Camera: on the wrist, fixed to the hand. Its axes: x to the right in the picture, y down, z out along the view.
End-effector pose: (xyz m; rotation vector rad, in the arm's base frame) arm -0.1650 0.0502 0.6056 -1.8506 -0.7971 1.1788
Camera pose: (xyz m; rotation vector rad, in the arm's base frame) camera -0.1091 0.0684 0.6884 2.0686 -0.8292 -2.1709
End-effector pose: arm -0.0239 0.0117 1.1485 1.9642 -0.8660 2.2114
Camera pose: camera -0.0548 0.1050 1.1740 -0.8069 1.4012 -1.1689
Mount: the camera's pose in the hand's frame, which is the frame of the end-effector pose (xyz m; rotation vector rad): 0.0001 -0.0753 -0.0681 0.1563 -0.2212 1.5127
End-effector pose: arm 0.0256 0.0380 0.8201 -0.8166 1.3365 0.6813
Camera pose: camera 0.0494 -0.0605 0.8259 0.5719 1.6214 1.7087
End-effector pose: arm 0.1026 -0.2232 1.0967 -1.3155 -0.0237 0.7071
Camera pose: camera 0.1645 -0.2883 1.1440 -0.9162 0.9093 2.0574
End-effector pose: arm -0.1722 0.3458 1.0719 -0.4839 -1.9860 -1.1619
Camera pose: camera -0.1919 0.2489 1.0490 -1.6472 -1.1998 0.0228
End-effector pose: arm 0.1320 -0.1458 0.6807 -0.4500 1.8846 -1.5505
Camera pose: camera 0.0761 -0.1138 0.7592 0.7333 1.2367 -0.5235
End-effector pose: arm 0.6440 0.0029 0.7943 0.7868 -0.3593 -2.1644
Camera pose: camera 0.6435 0.0519 0.7054 0.1456 -0.8776 -0.7737
